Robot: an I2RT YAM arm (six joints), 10 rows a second.
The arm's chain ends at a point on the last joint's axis. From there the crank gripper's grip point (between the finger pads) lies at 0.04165 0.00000 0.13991 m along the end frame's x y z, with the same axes.
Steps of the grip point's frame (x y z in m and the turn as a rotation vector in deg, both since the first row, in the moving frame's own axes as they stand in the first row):
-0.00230 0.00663 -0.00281 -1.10 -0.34 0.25
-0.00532 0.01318 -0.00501 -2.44 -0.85 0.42
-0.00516 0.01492 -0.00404 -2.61 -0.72 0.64
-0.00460 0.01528 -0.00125 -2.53 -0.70 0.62
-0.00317 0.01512 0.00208 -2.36 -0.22 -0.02
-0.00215 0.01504 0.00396 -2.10 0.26 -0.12
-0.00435 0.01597 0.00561 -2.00 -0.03 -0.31
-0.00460 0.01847 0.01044 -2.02 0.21 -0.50
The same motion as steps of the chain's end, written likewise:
-0.00146 0.00376 -0.00303 -1.10 -0.34 0.25
-0.00322 0.00691 -0.00548 -2.44 -0.85 0.42
-0.00336 0.00808 -0.00440 -2.61 -0.72 0.64
-0.00285 0.00865 -0.00160 -2.53 -0.70 0.62
-0.00263 0.00937 0.00204 -2.36 -0.22 -0.02
-0.00279 0.01000 0.00424 -2.10 0.26 -0.12
-0.00429 0.01131 0.00567 -2.00 -0.03 -0.31
-0.00513 0.01391 0.01067 -2.02 0.21 -0.50

